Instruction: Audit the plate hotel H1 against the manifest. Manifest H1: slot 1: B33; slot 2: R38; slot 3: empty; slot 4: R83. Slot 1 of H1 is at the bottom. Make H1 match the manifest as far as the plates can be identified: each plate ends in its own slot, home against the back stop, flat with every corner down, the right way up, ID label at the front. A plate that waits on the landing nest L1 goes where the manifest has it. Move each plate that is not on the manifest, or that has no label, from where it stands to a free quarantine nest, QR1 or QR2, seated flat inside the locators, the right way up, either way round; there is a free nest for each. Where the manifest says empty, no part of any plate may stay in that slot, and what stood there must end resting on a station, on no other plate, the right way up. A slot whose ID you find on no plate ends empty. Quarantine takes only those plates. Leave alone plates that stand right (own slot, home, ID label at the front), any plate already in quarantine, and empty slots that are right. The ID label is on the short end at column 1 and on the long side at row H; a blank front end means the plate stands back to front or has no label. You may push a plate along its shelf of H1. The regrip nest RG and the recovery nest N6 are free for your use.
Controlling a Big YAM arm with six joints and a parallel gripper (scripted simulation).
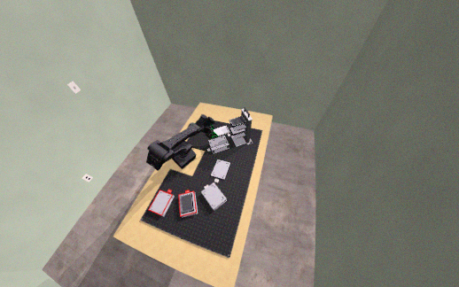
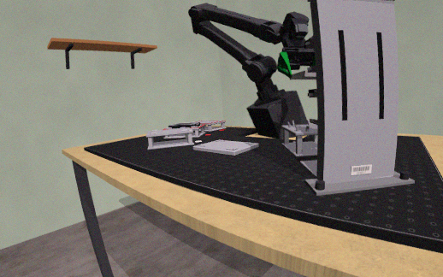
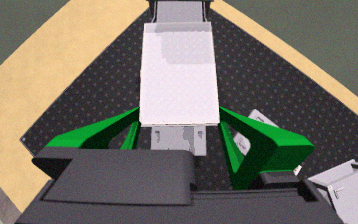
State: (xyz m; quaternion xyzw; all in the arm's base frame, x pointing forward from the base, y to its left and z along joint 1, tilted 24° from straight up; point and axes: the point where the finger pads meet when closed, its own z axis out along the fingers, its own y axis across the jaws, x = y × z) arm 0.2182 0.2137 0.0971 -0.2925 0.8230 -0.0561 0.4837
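The pale plate lies 50 mm ahead of my hand, 30 mm to the left of it and 10 mm below it. The rest, counted from my hand: dark plate 180 mm ahead, 90 mm to the left, 50 mm below; then H1 tag 210 mm below, 160 mm to the left, 90 mm ahead; then grey back panel 250 mm ahead, 130 mm to the left, 50 mm below.
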